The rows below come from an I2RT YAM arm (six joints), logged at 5 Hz.
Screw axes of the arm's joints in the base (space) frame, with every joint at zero. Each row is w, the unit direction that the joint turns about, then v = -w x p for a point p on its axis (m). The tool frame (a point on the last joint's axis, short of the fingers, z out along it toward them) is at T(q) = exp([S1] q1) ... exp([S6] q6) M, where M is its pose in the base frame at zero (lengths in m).
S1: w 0 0 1 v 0 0 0
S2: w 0 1 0 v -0.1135 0 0.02
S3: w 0 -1 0 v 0.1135 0 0.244
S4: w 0 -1 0 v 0.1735 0 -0.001
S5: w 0 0 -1 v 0 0.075 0
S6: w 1 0 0 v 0 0.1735 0
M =
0 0 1 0.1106
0 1 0 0
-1 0 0 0.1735
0 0 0 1
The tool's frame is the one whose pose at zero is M.
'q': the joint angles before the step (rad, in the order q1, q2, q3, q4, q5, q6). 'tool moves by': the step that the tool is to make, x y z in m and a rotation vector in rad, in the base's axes. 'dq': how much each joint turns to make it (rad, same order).
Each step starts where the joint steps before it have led.
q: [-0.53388, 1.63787, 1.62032, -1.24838, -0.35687, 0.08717]
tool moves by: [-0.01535, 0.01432, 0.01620, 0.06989, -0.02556, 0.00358]
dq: [0.00764, -0.06067, -0.00002, -0.06330, -0.06867, 0.02785]
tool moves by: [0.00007, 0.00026, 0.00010, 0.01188, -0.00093, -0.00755]
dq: [0.00000, 0.00002, 0.00002, -0.00039, -0.00801, 0.01145]
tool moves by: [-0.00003, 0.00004, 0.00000, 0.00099, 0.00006, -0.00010]
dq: [-0.00002, -0.00001, 0.00000, -0.00041, -0.00076, 0.00036]
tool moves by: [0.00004, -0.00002, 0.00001, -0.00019, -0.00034, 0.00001]
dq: [0.00001, 0.00002, 0.00001, 0.00040, -0.00001, 0.00000]
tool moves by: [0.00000, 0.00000, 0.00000, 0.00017, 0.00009, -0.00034]
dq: [0.00000, 0.00000, 0.00000, 0.00000, 0.00000, 0.00039]
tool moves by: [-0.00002, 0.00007, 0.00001, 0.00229, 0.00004, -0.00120]
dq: [0.00001, -0.00003, -0.00003, -0.00038, -0.00151, 0.00191]
